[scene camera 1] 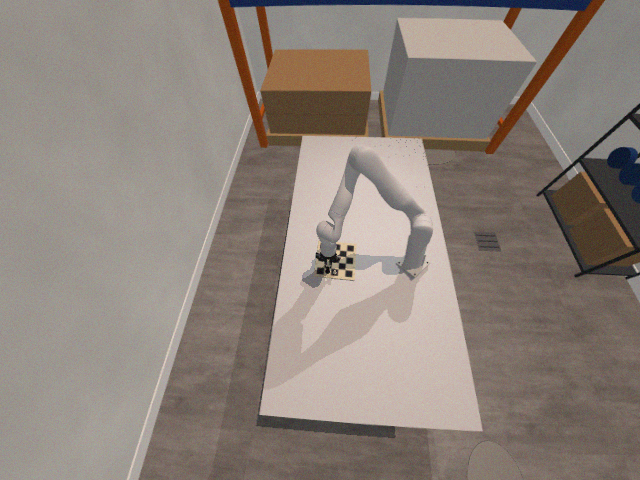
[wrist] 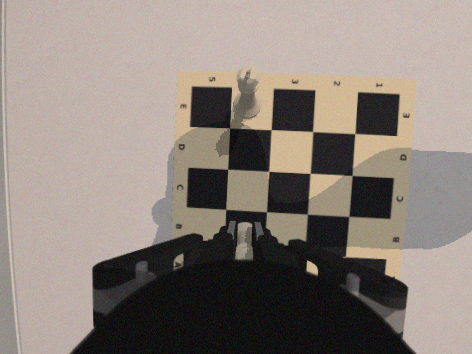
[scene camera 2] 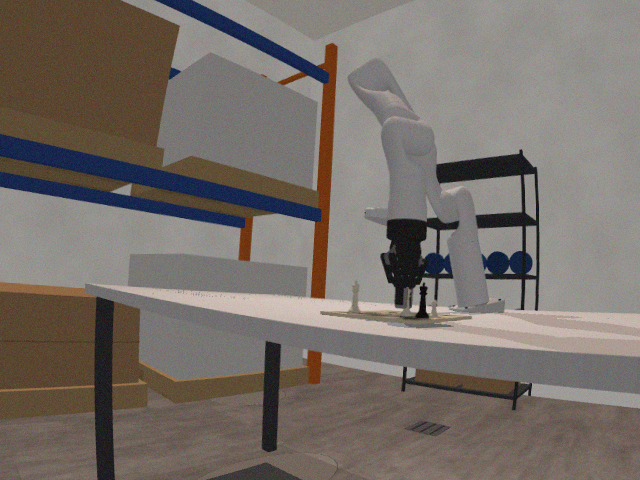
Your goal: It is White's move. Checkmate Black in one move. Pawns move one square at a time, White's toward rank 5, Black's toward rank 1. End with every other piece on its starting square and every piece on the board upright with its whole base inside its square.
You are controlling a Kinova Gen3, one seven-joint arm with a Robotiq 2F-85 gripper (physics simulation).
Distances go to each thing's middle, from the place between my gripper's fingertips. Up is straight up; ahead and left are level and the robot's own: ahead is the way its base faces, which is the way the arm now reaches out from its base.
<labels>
Now: the chessboard (scene camera 2: 379,315) 4 cm behind my hand, 3 cm to the right of it and 2 cm below it. Round my hand: white king (wrist: 247,103) 2 cm behind, 11 cm to the right, 2 cm above.
</labels>
